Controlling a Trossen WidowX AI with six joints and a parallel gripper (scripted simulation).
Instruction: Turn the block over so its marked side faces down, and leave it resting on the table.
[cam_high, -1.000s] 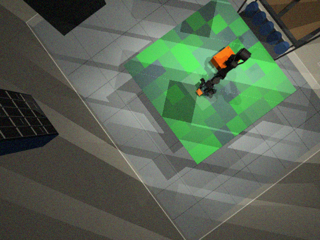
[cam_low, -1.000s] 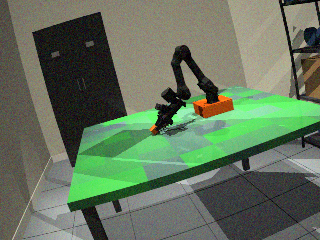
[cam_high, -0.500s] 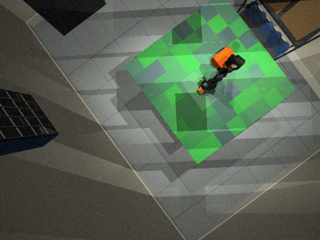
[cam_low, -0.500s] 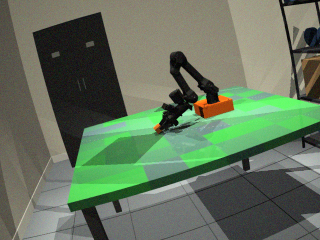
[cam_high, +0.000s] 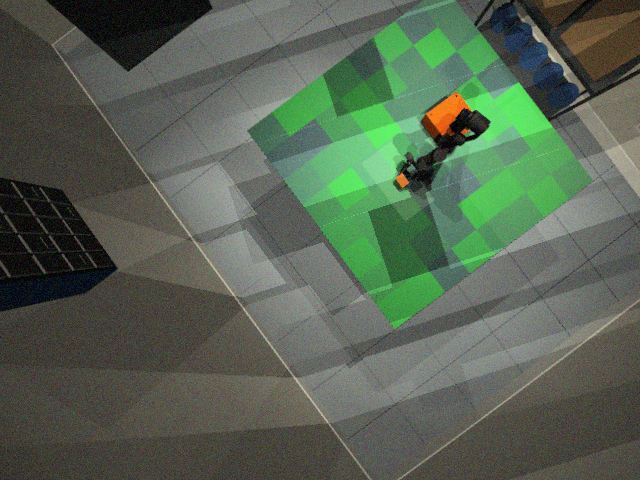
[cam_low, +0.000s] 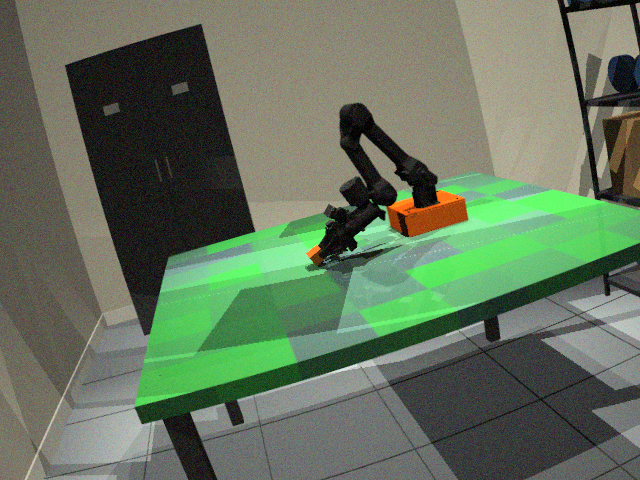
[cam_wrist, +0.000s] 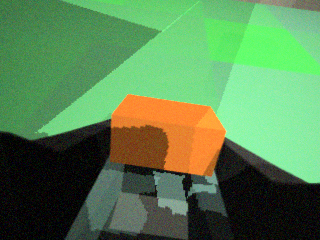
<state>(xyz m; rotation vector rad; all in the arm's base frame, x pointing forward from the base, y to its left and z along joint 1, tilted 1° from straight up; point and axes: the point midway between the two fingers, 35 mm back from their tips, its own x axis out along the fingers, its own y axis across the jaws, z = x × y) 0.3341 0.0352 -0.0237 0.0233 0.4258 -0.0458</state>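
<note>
Right now the orange block is 1 cm below my gripper tip.
</note>
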